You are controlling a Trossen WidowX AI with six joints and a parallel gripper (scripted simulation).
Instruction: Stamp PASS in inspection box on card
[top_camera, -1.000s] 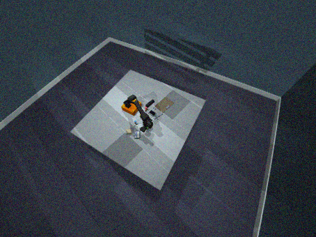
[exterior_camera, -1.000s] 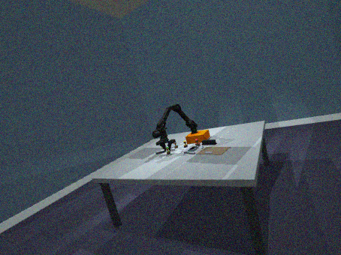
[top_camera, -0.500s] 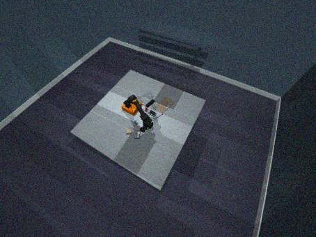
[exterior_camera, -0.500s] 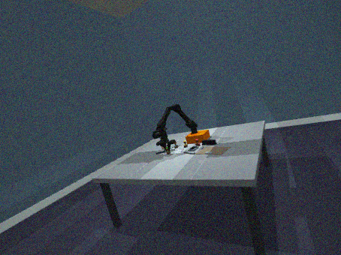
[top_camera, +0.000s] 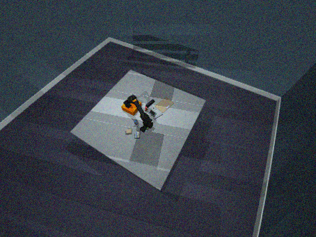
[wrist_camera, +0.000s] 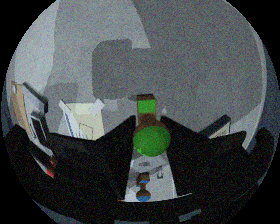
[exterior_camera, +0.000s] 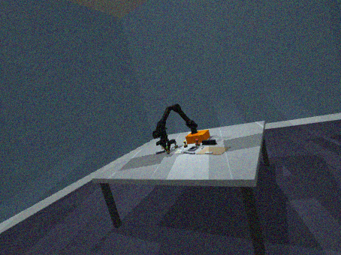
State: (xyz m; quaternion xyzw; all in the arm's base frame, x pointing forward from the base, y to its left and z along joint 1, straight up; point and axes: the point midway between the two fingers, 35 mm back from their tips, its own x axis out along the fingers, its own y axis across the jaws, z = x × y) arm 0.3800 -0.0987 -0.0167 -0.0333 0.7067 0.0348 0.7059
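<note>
Now: gripper tip 80 mm past the dark rectangular pad, 230 mm to the right of it and 20 mm above it. From my gripper tip the other things lie so: white card (50 mm behind, 90 mm to the left, 30 mm below); green-knob stamp (right at my gripper tip); blue-knob stamp (160 mm behind, 20 mm to the right, 10 mm below).
</note>
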